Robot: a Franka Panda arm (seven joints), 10 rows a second.
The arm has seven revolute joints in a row. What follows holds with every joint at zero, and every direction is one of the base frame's.
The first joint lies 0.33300 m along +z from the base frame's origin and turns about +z.
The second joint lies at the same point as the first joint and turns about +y.
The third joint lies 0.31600 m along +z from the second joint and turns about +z.
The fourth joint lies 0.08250 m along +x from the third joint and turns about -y.
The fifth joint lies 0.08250 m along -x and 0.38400 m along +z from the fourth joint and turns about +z.
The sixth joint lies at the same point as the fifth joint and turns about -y.
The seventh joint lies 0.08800 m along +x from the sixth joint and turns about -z.
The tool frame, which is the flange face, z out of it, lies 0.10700 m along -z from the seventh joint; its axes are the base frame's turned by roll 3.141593, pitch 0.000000 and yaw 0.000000 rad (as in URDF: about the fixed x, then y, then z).
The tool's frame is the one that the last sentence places.
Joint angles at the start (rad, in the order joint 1, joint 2, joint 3, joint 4, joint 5, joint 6, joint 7):
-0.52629, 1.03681, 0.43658, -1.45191, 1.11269, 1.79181, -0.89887
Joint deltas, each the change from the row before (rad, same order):
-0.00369, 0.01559, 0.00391, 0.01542, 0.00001, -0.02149, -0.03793
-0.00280, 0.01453, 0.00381, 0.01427, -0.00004, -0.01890, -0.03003
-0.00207, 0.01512, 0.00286, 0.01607, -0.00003, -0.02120, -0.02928
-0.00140, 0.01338, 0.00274, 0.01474, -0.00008, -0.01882, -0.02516
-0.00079, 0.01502, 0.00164, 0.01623, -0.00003, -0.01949, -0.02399
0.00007, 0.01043, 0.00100, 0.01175, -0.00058, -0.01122, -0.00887
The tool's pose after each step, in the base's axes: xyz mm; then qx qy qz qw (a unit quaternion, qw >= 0). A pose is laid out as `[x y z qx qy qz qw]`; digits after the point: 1 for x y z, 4 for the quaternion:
[679.7 -37.5 129.9 -0.7326 -0.0179 -0.0799 0.6757]
[680.4 -37.4 128.1 -0.7253 -0.0312 -0.0887 0.6819]
[681.2 -37.5 126.4 -0.7175 -0.0448 -0.0975 0.6882]
[682.0 -37.4 125.1 -0.7103 -0.0567 -0.1053 0.6937]
[682.8 -37.6 123.1 -0.7029 -0.0678 -0.1126 0.6991]
[683.5 -37.7 121.6 -0.6987 -0.0726 -0.1154 0.7023]

